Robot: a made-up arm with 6 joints. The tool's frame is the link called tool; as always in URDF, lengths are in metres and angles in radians. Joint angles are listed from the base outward. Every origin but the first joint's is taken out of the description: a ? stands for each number. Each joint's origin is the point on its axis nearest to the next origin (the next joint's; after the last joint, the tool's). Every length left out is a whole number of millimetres.
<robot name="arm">
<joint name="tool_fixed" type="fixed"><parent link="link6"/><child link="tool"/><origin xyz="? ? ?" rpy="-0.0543 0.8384 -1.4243"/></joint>
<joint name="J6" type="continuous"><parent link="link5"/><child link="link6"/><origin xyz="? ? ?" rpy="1.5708 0.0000 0.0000"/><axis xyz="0 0 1"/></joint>
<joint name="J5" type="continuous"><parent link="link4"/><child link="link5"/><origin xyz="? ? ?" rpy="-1.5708 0.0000 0.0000"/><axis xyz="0 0 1"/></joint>
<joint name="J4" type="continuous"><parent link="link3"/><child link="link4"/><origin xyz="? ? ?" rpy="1.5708 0.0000 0.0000"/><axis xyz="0 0 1"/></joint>
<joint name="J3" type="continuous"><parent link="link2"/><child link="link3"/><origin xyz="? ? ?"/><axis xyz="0 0 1"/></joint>
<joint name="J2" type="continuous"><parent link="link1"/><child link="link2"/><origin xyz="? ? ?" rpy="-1.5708 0.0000 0.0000"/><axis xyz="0 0 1"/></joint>
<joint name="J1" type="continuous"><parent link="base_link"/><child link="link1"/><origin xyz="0.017 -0.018 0.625"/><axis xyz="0 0 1"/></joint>
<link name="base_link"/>
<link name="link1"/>
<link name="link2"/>
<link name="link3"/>
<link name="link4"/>
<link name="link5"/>
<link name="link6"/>
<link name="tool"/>
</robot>
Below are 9 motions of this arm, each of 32 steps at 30 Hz.
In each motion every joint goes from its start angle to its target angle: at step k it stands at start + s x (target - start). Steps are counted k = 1, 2, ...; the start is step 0. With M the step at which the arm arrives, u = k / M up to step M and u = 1 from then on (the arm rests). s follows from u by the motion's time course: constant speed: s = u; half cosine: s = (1 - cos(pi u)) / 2; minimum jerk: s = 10 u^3 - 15 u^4 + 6 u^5.
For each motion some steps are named. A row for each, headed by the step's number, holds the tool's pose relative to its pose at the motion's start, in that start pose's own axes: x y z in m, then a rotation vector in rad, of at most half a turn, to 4 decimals.
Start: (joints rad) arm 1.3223 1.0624 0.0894 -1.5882 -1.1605 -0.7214
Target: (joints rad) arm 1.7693 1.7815 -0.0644 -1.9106 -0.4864 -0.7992
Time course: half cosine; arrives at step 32
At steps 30, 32:
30: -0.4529 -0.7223 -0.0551 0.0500 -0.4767 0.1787
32: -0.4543 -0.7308 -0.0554 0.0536 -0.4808 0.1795

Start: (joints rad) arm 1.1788 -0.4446 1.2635 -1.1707 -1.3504 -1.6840
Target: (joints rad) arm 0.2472 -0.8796 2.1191 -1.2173 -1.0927 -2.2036
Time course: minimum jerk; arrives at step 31
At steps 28, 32:
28: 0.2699 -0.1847 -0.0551 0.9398 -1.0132 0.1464
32: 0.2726 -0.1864 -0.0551 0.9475 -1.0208 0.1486

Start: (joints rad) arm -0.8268 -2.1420 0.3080 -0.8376 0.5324 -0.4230
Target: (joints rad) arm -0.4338 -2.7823 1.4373 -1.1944 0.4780 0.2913
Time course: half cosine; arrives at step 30
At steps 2, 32:
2: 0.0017 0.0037 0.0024 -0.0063 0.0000 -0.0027
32: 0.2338 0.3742 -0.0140 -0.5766 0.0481 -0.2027

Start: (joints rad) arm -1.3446 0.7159 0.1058 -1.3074 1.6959 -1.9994
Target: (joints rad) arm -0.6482 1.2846 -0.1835 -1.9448 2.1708 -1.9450
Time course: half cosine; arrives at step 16
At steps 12, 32:
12: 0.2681 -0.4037 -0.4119 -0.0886 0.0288 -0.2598
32: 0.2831 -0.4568 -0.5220 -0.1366 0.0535 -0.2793

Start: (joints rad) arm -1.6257 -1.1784 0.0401 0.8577 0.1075 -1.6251
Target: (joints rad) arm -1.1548 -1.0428 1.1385 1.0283 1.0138 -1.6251
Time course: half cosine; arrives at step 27
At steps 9, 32:
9: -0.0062 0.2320 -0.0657 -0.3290 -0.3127 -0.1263
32: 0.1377 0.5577 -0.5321 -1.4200 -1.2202 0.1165

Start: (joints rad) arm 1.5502 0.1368 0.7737 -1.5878 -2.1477 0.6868
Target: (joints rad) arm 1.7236 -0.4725 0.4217 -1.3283 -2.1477 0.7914
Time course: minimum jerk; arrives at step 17
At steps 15, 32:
15: -0.1867 -0.6890 0.0868 0.6534 -0.2165 -0.6318
32: -0.1921 -0.6976 0.0847 0.6626 -0.2199 -0.6402

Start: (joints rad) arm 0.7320 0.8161 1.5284 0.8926 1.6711 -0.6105
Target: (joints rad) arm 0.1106 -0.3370 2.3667 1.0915 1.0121 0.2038
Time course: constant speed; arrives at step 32
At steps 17, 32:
17: 0.0665 0.3102 -0.0969 0.1424 -0.1947 0.8254
32: 0.0377 0.5309 -0.0124 0.2559 -0.5909 1.5067

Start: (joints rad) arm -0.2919 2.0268 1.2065 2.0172 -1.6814 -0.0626
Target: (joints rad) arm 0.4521 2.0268 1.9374 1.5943 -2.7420 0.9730
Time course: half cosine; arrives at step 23
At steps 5, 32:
5: 0.0407 -0.0293 0.0163 0.0433 -0.1698 0.1416
32: 0.2804 -0.2556 0.2245 -0.3417 -2.0491 0.7553

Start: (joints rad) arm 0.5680 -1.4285 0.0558 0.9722 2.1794 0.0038
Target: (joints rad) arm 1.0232 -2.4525 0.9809 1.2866 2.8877 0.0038
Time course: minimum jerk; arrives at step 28
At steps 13, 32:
13: 0.0935 0.2897 -0.1864 -0.0394 -0.1377 -0.1609
32: 0.0951 0.7284 -0.2531 -0.0101 -0.2378 -0.3945

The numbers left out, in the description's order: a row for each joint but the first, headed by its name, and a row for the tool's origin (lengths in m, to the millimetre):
tool: -0.013 0.023 0.000
J6: -0.023 -0.113 0.000
J5: 0.011 -0.056 0.000
J4: 0.006 -0.504 0.000
J3: -0.008 -0.584 0.000
J2: 0.022 0.035 0.000

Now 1 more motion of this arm.
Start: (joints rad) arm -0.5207 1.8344 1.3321 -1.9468 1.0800 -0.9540
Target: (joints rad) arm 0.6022 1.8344 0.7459 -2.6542 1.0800 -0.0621
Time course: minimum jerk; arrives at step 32
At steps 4, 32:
4: 0.0131 0.0051 0.0026 -0.0222 0.0188 -0.0116
32: 0.9006 -0.1305 -0.3552 -0.7853 1.7271 -0.2652

